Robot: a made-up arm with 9 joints. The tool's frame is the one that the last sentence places.
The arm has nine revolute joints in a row. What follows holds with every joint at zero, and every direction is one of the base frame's. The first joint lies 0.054 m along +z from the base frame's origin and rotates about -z. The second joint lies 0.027 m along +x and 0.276 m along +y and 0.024 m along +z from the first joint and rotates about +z. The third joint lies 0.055 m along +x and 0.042 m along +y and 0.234 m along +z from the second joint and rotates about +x. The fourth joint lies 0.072 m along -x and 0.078 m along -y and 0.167 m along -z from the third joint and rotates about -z. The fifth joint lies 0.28 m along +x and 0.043 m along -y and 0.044 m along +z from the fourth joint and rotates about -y. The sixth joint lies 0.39 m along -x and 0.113 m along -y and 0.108 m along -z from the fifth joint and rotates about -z. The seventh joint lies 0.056 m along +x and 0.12 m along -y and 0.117 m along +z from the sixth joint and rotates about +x. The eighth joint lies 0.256 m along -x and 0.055 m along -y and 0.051 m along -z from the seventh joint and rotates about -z. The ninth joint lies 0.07 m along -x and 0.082 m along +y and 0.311 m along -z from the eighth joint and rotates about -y. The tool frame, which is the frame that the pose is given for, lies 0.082 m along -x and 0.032 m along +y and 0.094 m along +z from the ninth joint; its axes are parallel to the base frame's.
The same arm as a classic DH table. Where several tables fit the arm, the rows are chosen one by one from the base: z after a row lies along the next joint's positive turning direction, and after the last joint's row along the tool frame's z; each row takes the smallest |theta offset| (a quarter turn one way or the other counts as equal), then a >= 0, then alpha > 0; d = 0 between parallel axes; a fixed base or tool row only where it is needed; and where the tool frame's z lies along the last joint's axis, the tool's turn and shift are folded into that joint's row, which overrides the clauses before.
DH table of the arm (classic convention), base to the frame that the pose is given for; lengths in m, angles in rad. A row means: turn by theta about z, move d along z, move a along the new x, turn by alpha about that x. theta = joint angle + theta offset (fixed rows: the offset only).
base (fixed): d 0, theta offset 0, a 0, alpha 3.1416
joint 1: d 0, theta offset -1.4733, a 0.2773, alpha 3.1416
joint 2: d 0.312, theta offset 0.0975, a 0.042, alpha 1.5708
joint 3: d -0.017, theta offset 0, a -0.078, alpha 1.5708
joint 4: d 0.123, theta offset 1.5708, a 0.28, alpha -1.5708
joint 5: d 0.156, theta offset 0, a -0.39, alpha 1.5708
joint 6: d -0.009, theta offset 1.5708, a 0.12, alpha 1.5708
joint 7: d -0.2, theta offset 0, a 0.055, alpha -1.5708
joint 8: d 0.362, theta offset 1.5708, a 0.07, alpha 1.5708
joint 9: d -0.114, theta offset 0, a 0.082, alpha 1.5708
tool (fixed): d 0.094, theta offset 3.1416, a 0, alpha 0

